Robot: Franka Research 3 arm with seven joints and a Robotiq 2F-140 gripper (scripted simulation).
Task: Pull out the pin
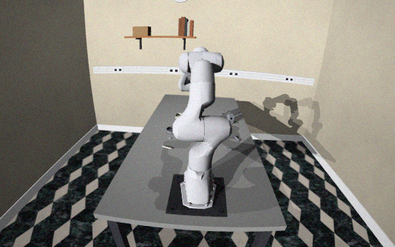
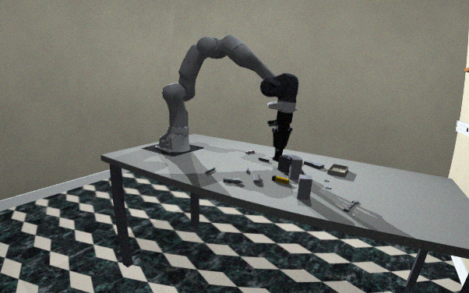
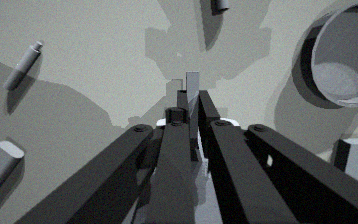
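Now: the grey square pin 10 mm ahead of my hand and 30 mm below it. From my hand the other things lie so: round dish 10 mm ahead, 170 mm to the left, 60 mm below; grey block 50 mm ahead, 20 mm to the right, 30 mm below; grey rod 100 mm behind, 70 mm to the left, 60 mm below.
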